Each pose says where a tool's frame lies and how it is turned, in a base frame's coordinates. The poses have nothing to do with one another.
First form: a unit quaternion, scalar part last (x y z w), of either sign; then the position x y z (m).
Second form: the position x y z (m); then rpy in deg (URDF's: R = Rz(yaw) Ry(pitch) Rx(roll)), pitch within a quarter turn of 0, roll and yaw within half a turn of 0. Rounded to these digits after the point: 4 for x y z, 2 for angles.
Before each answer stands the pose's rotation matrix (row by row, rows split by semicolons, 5 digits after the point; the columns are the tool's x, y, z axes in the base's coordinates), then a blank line. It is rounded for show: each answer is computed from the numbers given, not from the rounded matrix.
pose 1, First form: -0.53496, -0.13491, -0.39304, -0.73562, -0.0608, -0.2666, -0.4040
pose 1, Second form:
0.65464 -0.43391 0.61901; 0.72260 0.11867 -0.68100; 0.22204 0.89310 0.39123

-0.0608, -0.2666, -0.4040, 66.34, -12.83, 47.83
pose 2, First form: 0.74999, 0.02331, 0.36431, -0.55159, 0.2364, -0.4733, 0.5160
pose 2, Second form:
0.73347 0.43686 0.52074; -0.36693 -0.39041 0.84436; 0.57217 -0.81039 -0.12605

0.2364, -0.4733, 0.5160, -98.84, -34.90, -26.58
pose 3, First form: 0.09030, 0.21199, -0.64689, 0.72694, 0.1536, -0.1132, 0.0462
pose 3, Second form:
0.07319 0.97878 0.19138; -0.90221 0.14676 -0.40555; -0.42504 -0.14298 0.89381

0.1536, -0.1132, 0.0462, -9.09, 25.15, -85.36
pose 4, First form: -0.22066, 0.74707, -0.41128, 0.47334, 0.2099, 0.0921, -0.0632
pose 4, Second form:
-0.45452 0.05965 0.88874; -0.71904 0.56432 -0.40561; -0.52573 -0.82340 -0.21360

0.2099, 0.0921, -0.0632, -104.54, 31.72, -122.30
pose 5, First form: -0.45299, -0.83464, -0.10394, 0.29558, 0.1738, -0.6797, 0.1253
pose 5, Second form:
-0.41486 0.81762 -0.39924; 0.69473 0.56799 0.44130; 0.58758 -0.09429 -0.80366

0.1738, -0.6797, 0.1253, -173.31, -35.99, 120.84
